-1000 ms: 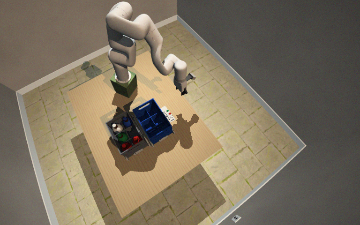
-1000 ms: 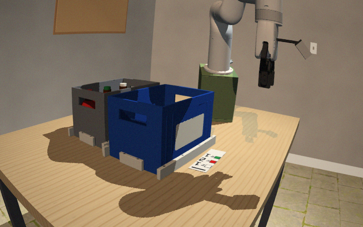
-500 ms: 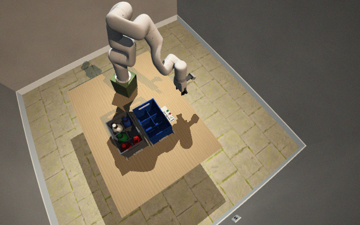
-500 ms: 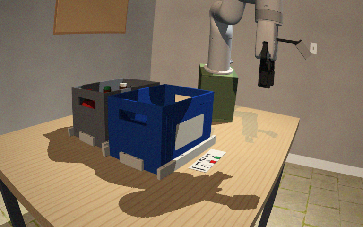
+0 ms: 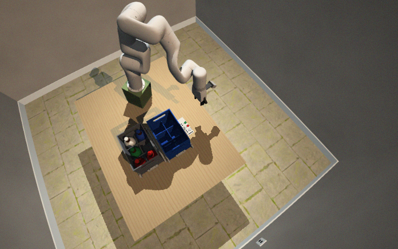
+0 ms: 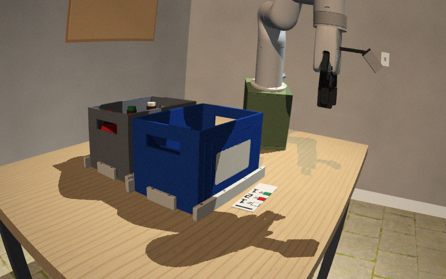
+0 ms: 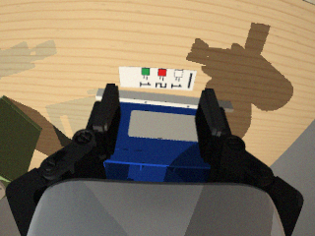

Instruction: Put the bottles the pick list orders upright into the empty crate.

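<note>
Right now the white-label bottle is 550 mm to the right of my hand and 160 mm below it. Round my hand: pick list: 30 mm ahead, 140 mm to the right, 250 mm below; then blue crate: 70 mm ahead, 280 mm to the right, 170 mm below; then blue-label bottle: 10 mm behind, 460 mm to the right, 160 mm below.
</note>
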